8 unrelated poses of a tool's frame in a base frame.
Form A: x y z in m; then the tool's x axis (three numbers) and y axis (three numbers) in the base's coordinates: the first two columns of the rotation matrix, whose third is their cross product.
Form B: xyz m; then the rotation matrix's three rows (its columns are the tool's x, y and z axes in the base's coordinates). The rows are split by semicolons. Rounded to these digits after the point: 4 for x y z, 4 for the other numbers.
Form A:
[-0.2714, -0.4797, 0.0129, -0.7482, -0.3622, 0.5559, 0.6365, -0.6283, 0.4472]
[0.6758, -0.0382, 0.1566, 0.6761, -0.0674, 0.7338, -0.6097, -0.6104, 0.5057]
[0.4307, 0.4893, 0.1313, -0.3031, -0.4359, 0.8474, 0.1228, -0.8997, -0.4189]
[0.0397, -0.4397, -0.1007, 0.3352, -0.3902, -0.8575, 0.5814, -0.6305, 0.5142]
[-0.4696, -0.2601, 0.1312, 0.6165, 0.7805, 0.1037, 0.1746, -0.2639, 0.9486]
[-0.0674, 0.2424, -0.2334, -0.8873, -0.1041, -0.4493, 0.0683, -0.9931, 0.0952]
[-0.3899, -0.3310, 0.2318, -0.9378, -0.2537, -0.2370, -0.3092, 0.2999, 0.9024]
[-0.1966, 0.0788, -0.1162, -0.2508, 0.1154, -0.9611, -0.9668, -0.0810, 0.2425]
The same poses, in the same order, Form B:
-0.2714, -0.4797, 0.0129; -0.7482, 0.6365, 0.1873; -0.3622, -0.6283, 0.6884; 0.5559, 0.4472, 0.7006
0.6758, -0.0382, 0.1566; 0.6761, -0.6097, 0.4138; -0.0674, -0.6104, -0.7893; 0.7338, 0.5057, -0.4538
0.4307, 0.4893, 0.1313; -0.3031, 0.1228, 0.9450; -0.4359, -0.8997, -0.0229; 0.8474, -0.4189, 0.3262
0.0397, -0.4397, -0.1007; 0.3352, 0.5814, -0.7413; -0.3902, -0.6305, -0.6709; -0.8575, 0.5142, 0.0155
-0.4696, -0.2601, 0.1312; 0.6165, 0.1746, 0.7677; 0.7805, -0.2639, -0.5667; 0.1037, 0.9486, -0.2990
-0.0674, 0.2424, -0.2334; -0.8873, 0.0683, -0.4561; -0.1041, -0.9931, 0.0538; -0.4493, 0.0952, 0.8883
-0.3899, -0.3310, 0.2318; -0.9378, -0.3092, -0.1579; -0.2537, 0.2999, 0.9196; -0.2370, 0.9024, -0.3597
-0.1966, 0.0788, -0.1162; -0.2508, -0.9668, -0.0499; 0.1154, -0.0810, 0.9900; -0.9611, 0.2425, 0.1319

